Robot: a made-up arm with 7 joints.
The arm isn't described. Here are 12 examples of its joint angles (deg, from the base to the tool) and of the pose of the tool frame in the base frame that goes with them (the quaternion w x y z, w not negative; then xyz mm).
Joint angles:
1: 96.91 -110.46 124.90 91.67 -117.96 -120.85 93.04
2: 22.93 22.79 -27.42 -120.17 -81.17 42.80 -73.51
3: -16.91 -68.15 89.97 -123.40 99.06 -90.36 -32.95
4: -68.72 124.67 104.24 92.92 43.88 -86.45 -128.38
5: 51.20 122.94 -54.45 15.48 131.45 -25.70 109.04
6: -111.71 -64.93 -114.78 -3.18 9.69 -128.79 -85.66
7: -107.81 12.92 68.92 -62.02 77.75 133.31 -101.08
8: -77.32 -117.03 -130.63 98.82 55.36 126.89 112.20
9: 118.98 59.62 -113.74 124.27 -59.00 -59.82 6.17
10: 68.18 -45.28 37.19 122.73 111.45 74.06 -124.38
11: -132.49 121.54 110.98 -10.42 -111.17 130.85 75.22
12: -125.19 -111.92 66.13 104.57 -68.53 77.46 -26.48
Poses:
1: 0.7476 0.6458 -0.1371 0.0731 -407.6 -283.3 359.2
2: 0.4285 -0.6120 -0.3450 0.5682 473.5 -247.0 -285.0
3: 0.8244 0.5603 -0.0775 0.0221 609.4 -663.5 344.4
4: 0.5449 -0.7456 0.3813 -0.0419 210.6 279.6 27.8
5: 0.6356 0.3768 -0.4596 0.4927 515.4 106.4 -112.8
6: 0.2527 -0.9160 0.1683 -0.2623 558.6 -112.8 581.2
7: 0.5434 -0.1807 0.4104 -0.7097 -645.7 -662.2 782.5
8: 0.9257 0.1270 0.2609 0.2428 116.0 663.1 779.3
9: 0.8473 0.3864 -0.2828 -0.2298 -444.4 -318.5 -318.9
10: 0.7034 -0.4519 -0.3278 0.4399 465.6 -232.4 -365.8
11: 0.4716 0.4411 0.5565 -0.5229 -98.6 402.8 158.7
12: 0.3321 -0.8069 0.4455 0.2004 -8.0 -317.2 554.0
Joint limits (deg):
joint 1: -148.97..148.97
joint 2: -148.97..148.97
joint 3: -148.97..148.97
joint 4: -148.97..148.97
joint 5: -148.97..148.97
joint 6: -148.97..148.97
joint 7: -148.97..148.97
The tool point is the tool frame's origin. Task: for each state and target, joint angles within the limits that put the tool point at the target. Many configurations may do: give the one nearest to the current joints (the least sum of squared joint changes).
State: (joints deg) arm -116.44 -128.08 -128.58 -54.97 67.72 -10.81 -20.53
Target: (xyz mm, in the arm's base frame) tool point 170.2 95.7 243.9
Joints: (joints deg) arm -96.65 -130.24 -145.03 -72.25 92.34 -37.56 -22.34
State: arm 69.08 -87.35 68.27 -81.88 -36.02 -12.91 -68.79
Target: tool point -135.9 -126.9 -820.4
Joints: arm 72.45 -103.15 55.31 -87.22 -22.08 22.37 -27.87
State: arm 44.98 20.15 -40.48 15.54 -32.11 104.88 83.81
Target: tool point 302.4 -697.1 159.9
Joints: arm 17.56 36.70 -72.50 10.90 -10.33 98.87 97.26
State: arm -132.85 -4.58 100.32 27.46 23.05 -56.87 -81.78
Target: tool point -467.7 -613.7 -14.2
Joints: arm -117.67 -4.46 98.53 29.57 26.49 -53.38 -76.50
